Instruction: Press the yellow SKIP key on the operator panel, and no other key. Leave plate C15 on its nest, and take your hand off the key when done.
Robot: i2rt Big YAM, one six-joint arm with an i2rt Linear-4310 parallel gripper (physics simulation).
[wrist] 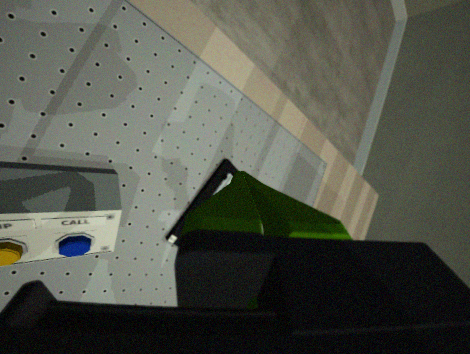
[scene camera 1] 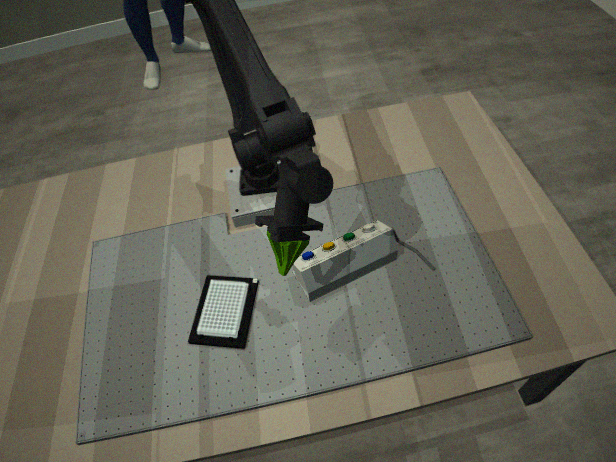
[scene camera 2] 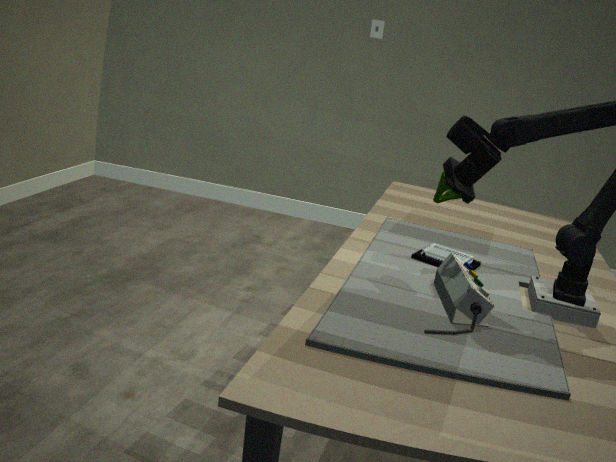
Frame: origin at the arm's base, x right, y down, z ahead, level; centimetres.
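Where they show: gripper, between the fingertips: (wrist: 238,179) (scene camera 1: 282,274) (scene camera 2: 435,201); arm's base, origin of its link: (scene camera 1: 264,181) (scene camera 2: 568,295).
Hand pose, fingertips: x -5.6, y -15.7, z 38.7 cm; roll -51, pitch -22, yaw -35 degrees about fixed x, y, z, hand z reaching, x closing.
Observation:
Things, the pixels of their top centre, and the offset from my fingertips. "spot": a spot on its surface instead. Level surfaces: height alone.
- operator panel, centre of its top: (scene camera 1: 344,244) (scene camera 2: 468,269) dx -12.1, dy +10.2, dz -12.6 cm
- blue key, centre of its top: (wrist: 75,249) (scene camera 1: 307,253) (scene camera 2: 469,262) dx -4.3, dy +11.1, dz -11.7 cm
- green key, centre of its top: (scene camera 2: 479,278) (scene camera 1: 349,234) dx -13.5, dy +11.1, dz -15.6 cm
- white plate C15, centre of its top: (scene camera 1: 222,305) (scene camera 2: 448,253) dx +14.8, dy +16.0, dz -3.9 cm
- white key, centre of its top: (scene camera 1: 369,225) dx -18.1, dy +11.1, dz -17.5 cm
- dark cable, a spot on its surface: (scene camera 2: 447,331) (scene camera 1: 421,254) spot: dx -29.6, dy +17.9, dz -13.1 cm
- grey perforated board, height of its surface: dy +18.6 cm
The operator panel (scene camera 1: 350,262) (scene camera 2: 455,290) (wrist: 55,200) is a pale sloped box with a row of keys. Its yellow SKIP key (scene camera 1: 328,246) (scene camera 2: 473,274) (wrist: 9,253) sits between the blue key (scene camera 1: 307,255) (scene camera 2: 469,266) (wrist: 74,246) and the green key (scene camera 1: 349,236) (scene camera 2: 479,282). The white plate C15 (scene camera 1: 223,307) (scene camera 2: 447,253) lies on its black nest (scene camera 1: 199,320) (scene camera 2: 421,258) (wrist: 197,202); in the wrist view the fingers hide most of the plate. My gripper (scene camera 1: 284,273) (scene camera 2: 438,201) (wrist: 238,179) is shut and empty, in the air above the board and apart from the keys.
A white key (scene camera 1: 369,228) is at the panel's far end, where a dark cable (scene camera 1: 417,253) (scene camera 2: 447,331) comes out. The panel and nest rest on a grey perforated board (scene camera 1: 165,390) (scene camera 2: 370,345). The arm's base plate (scene camera 1: 250,218) (scene camera 2: 565,310) is behind them. A person's legs (scene camera 1: 142,30) show beyond the table.

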